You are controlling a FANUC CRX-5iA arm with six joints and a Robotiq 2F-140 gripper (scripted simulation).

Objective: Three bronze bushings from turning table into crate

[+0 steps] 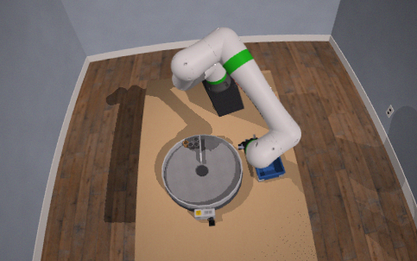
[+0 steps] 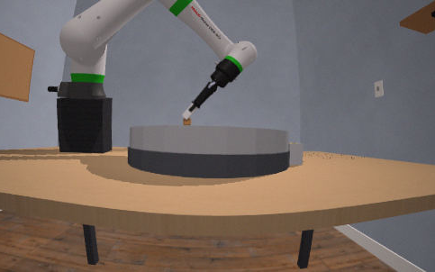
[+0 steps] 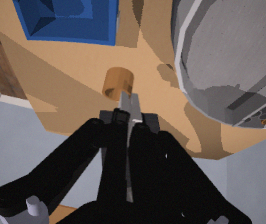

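Now: the blue crate 150 mm below my hand, 110 mm to the left of it and 50 mm ahead of it. Also, from my hand: grey turning table 240 mm to the right, 120 mm below, 80 mm ahead.
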